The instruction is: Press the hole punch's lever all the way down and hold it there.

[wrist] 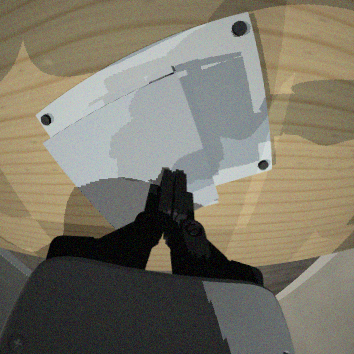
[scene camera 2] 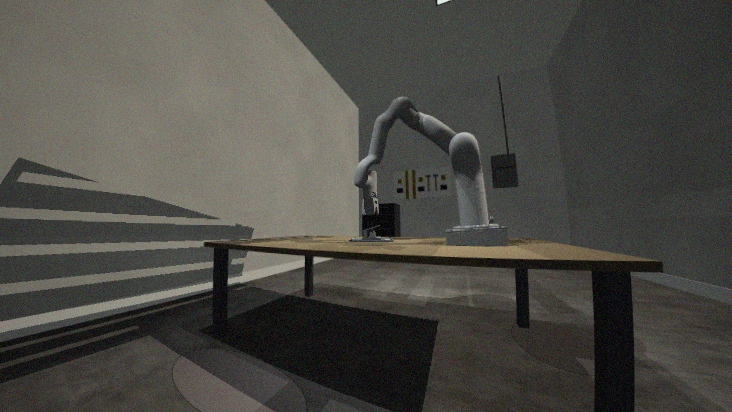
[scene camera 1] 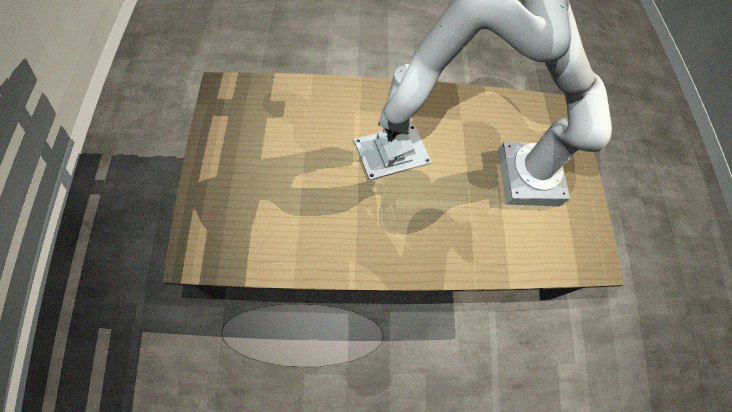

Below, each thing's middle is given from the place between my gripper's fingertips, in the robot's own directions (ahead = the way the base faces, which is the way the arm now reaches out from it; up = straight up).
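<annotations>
Flat base plate point(scene camera 1: 369, 154): 20 mm behind my hand, 10 mm to the left of it, 70 mm below it. Flat grey lever point(wrist: 112, 154): likewise 20 mm behind my hand and 10 mm to the left of it, but 10 mm below it. Going by their middles, of the things named here the flat grey lever is the nearest to my hand.
</annotations>
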